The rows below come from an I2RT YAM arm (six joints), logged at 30 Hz.
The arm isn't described. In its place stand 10 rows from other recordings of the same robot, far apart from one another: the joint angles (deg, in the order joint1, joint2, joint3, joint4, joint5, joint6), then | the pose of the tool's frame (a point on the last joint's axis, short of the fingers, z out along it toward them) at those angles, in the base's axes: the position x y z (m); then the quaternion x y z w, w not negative.
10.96, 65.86, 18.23, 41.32, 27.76, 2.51 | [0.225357 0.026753 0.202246 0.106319 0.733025 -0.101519 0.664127]
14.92, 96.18, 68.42, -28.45, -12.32, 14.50 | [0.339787 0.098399 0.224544 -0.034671 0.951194 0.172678 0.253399]
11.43, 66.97, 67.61, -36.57, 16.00, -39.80 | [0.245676 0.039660 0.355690 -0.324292 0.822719 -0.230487 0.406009]
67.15, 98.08, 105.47, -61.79, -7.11, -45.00 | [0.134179 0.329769 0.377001 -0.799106 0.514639 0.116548 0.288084]
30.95, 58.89, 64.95, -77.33, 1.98, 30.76 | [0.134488 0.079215 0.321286 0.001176 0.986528 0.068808 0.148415]
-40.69, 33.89, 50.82, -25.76, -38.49, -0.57 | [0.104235 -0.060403 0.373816 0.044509 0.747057 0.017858 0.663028]
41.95, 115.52, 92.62, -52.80, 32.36, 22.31 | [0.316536 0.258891 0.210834 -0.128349 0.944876 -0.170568 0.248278]
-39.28, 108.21, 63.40, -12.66, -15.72, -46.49 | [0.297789 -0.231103 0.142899 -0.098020 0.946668 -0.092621 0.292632]
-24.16, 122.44, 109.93, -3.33, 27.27, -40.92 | [0.463600 -0.225838 0.312976 0.027623 0.787747 -0.473714 0.392795]
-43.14, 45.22, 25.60, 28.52, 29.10, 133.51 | [0.125928 -0.141734 0.291404 0.634572 -0.172415 0.406618 0.634234]
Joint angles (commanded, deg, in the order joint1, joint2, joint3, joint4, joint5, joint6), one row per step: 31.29, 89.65, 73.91, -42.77, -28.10, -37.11; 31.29, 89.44, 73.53, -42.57, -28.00, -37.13; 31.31, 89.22, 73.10, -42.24, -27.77, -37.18; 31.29, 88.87, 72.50, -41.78, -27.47, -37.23; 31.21, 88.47, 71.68, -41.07, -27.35, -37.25; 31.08, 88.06, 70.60, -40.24, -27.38, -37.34; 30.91, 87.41, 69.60, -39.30, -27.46, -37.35; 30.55, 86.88, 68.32, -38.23, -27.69, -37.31; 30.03, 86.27, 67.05, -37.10, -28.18, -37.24; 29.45, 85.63, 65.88, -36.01, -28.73, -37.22; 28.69, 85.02, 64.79, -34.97, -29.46, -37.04; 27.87, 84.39, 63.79, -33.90, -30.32, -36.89; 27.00, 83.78, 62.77, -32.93, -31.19, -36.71; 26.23, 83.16, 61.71, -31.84, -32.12, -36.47; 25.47, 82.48, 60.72, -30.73, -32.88, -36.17; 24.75, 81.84, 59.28, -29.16, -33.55, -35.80; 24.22, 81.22, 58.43, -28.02, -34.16, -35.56
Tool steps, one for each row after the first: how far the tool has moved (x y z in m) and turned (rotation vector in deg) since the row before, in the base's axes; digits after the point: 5 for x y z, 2 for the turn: -0.00077, -0.00053, -0.00075, -0.06, -0.08, -0.04; -0.00070, -0.00044, -0.00088, -0.11, -0.24, -0.06; -0.00095, -0.00090, -0.00100, -0.12, -0.34, -0.14; -0.00096, -0.00119, -0.00164, 0.06, -0.31, -0.13; -0.00116, -0.00153, -0.00284, 0.09, -0.18, -0.05; -0.00137, -0.00188, -0.00105, 0.36, -0.48, -0.12; -0.00088, -0.00269, -0.00304, 0.34, -0.15, -0.26; -0.00066, -0.00337, -0.00247, 0.60, -0.15, -0.30; -0.00053, -0.00359, -0.00182, 0.68, -0.25, -0.29; -0.00002, -0.00424, -0.00157, 0.83, -0.08, -0.48; 0.00016, -0.00437, -0.00093, 0.98, -0.18, -0.43; 0.00007, -0.00464, -0.00126, 0.92, -0.05, -0.49; -0.00025, -0.00411, -0.00130, 1.01, -0.08, -0.38; -0.00027, -0.00411, -0.00066, 0.96, -0.24, -0.50; -0.00058, -0.00401, -0.00285, 0.89, -0.21, -0.55; -0.00050, -0.00288, -0.00023, 0.87, -0.46, -0.30
